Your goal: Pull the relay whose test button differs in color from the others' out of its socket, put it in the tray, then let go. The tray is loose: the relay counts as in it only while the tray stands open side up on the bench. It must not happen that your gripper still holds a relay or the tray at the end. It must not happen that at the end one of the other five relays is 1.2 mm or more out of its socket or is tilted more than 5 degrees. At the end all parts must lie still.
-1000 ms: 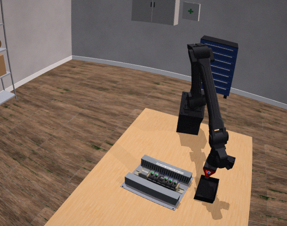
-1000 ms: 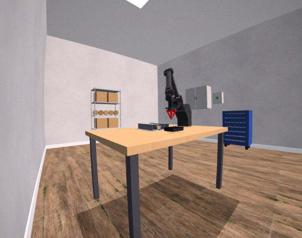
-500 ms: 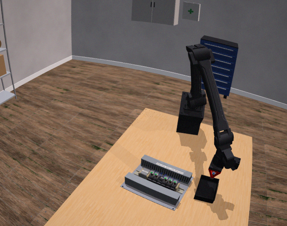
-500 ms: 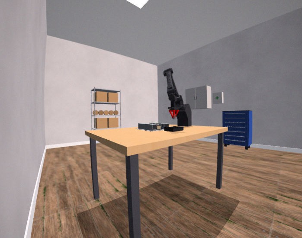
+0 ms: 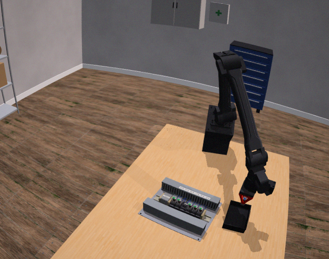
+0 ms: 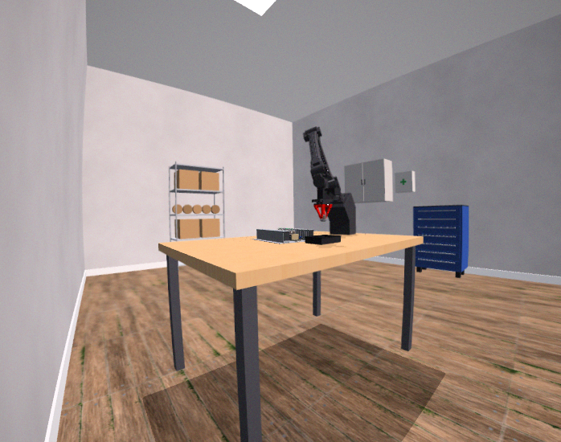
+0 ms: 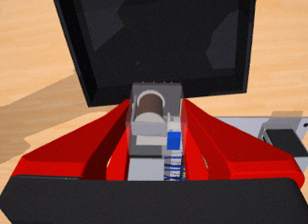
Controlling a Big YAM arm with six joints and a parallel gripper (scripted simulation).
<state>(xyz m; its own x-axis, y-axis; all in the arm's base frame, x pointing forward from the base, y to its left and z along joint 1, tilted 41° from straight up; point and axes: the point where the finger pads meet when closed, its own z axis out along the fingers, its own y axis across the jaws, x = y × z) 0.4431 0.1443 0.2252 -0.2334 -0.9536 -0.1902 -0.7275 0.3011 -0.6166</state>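
The relay lies right at my hand. From my hand the other things lie so: black tray (12 cm below).
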